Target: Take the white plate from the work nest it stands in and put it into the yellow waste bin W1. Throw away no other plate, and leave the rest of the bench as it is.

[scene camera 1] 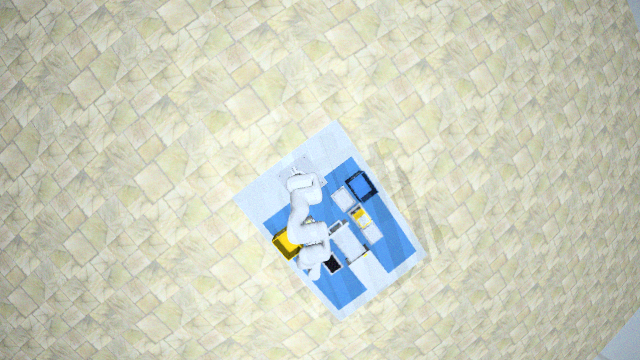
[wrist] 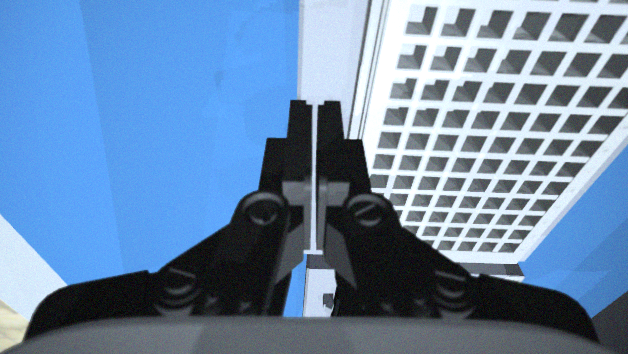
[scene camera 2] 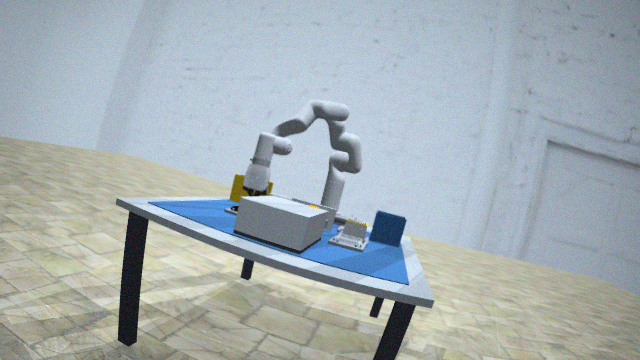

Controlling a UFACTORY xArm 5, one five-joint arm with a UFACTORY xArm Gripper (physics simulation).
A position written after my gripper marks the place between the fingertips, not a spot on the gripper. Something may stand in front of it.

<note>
I see my gripper (scene camera 2: 250, 206) and a white plate (wrist: 480, 129).
My gripper shows as well in the wrist view (wrist: 314, 136). Scene camera 2 does not show the white plate, which is hidden by a large box device.
</note>
